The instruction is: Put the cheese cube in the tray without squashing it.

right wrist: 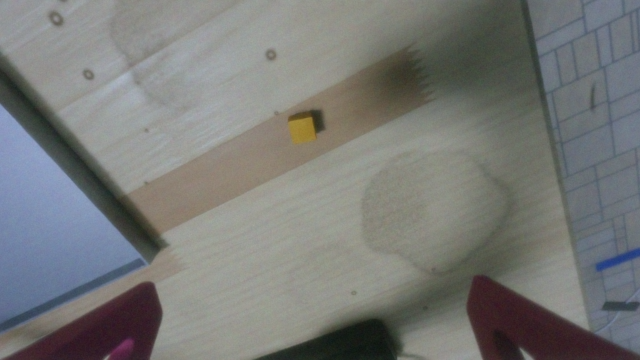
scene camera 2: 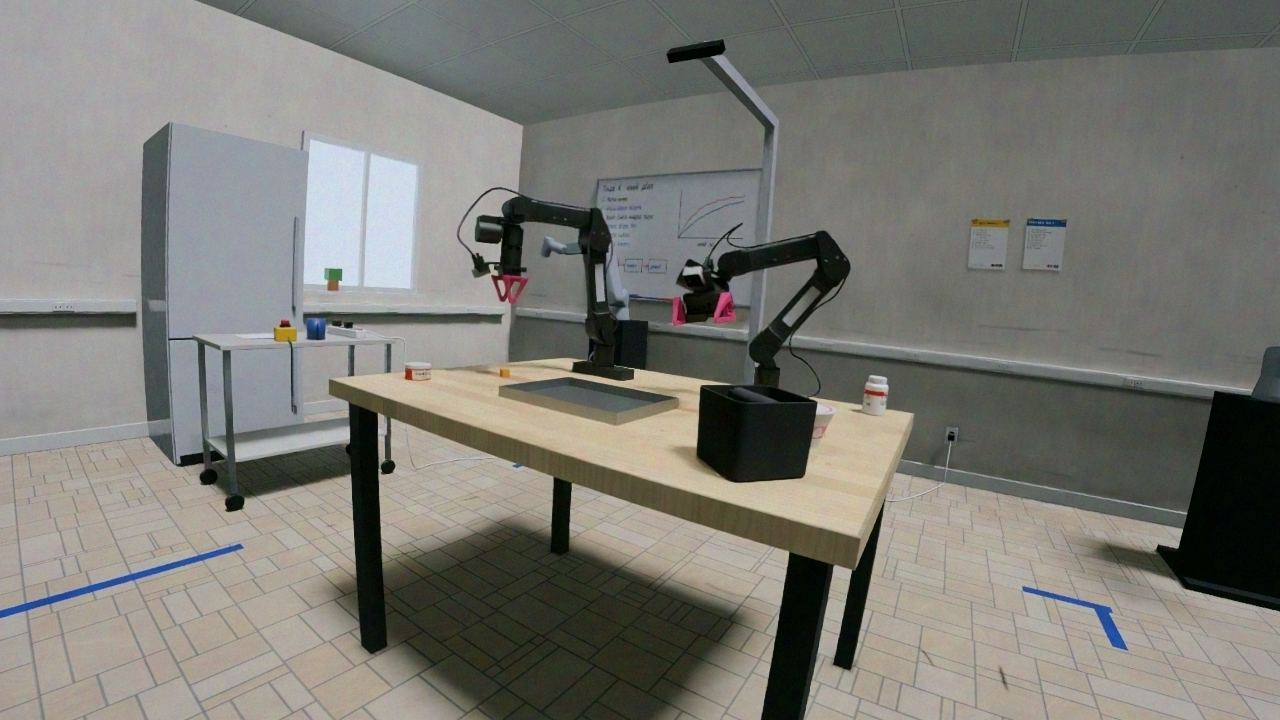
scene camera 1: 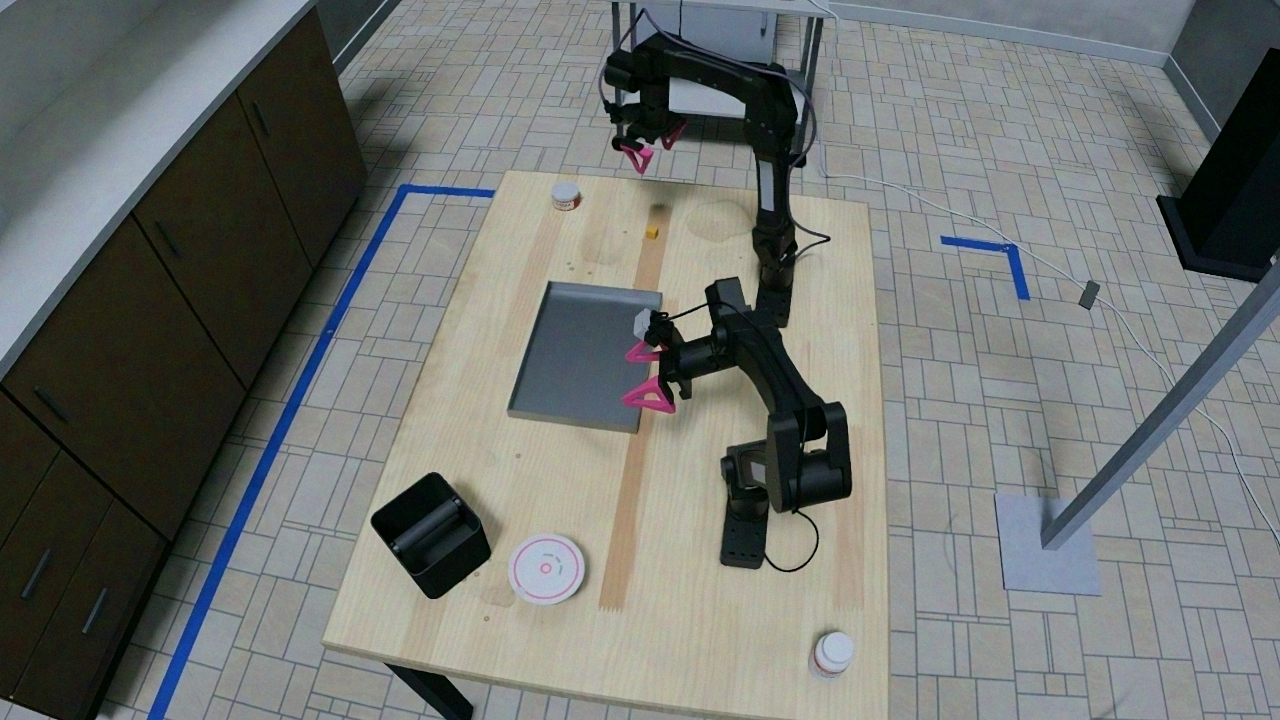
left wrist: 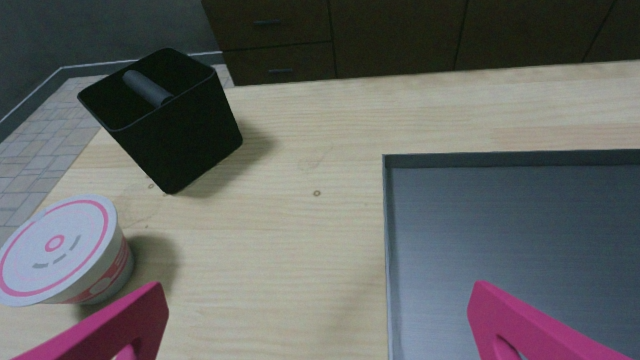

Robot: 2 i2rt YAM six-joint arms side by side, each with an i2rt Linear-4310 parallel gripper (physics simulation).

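A small orange-yellow cheese cube (scene camera 1: 651, 231) (scene camera 2: 503, 372) (right wrist: 302, 128) sits on the table, on a darker wood strip, beyond the tray's far edge in scene camera 1. The shallow grey tray (scene camera 1: 581, 358) (scene camera 2: 586, 400) (left wrist: 510, 225) (right wrist: 50, 215) lies flat, and its visible floor is bare. My right gripper (scene camera 1: 654, 158) (scene camera 2: 510, 291) (right wrist: 315, 293) is open and empty. It points down, high above the table on the cube's side. My left gripper (scene camera 1: 633, 374) (scene camera 2: 703, 310) (left wrist: 318, 297) is open and empty above the tray's right edge in scene camera 1.
A black bin (scene camera 1: 431, 537) (scene camera 2: 756, 438) (left wrist: 180, 135) and a white-lidded tub (scene camera 1: 546, 569) (left wrist: 55, 250) stand near the table's lower left in scene camera 1. A low jar (scene camera 1: 565, 195) (scene camera 2: 417, 370) stands at the far edge. A white bottle (scene camera 1: 832, 653) (scene camera 2: 875, 394) stands at the lower right.
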